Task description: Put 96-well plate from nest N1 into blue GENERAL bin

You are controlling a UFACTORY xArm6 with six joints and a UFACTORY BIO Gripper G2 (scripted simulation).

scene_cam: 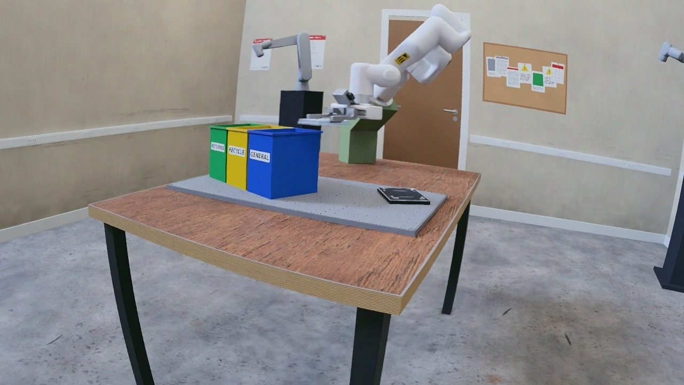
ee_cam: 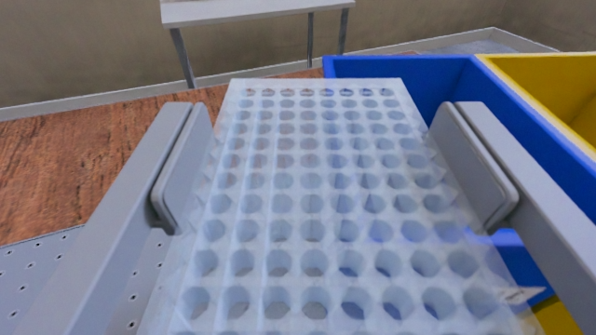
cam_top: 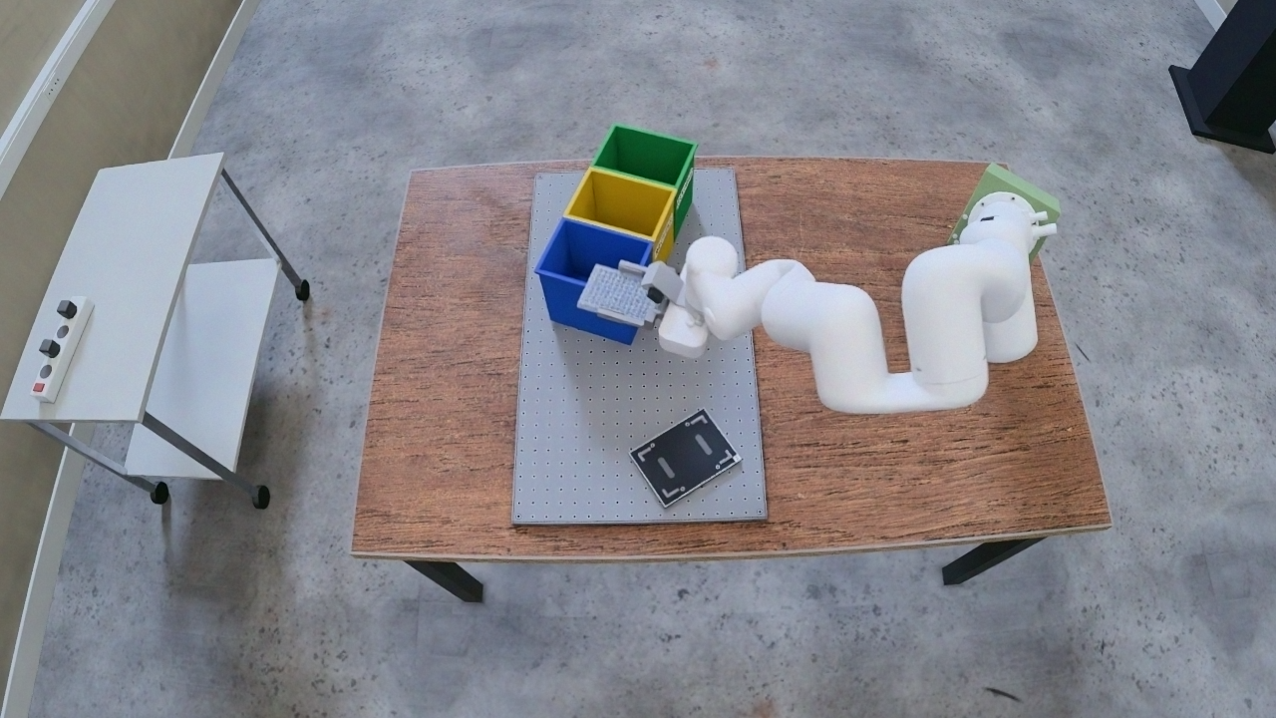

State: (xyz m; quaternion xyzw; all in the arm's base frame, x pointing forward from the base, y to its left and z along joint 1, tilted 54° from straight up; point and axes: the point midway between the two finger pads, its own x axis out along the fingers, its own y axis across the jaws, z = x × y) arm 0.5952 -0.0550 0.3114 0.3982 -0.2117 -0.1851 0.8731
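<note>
Now: the blue general bin 130 mm below my hand, 90 mm to the right of it and 70 mm ahead of it. From my hand the other things lie so: yellow recycle bin: 220 mm to the right, 130 mm below, 40 mm ahead; black plate nest N1: 210 mm below, 190 mm to the left, 140 mm behind; clear 96-well plate: 10 mm below.
</note>
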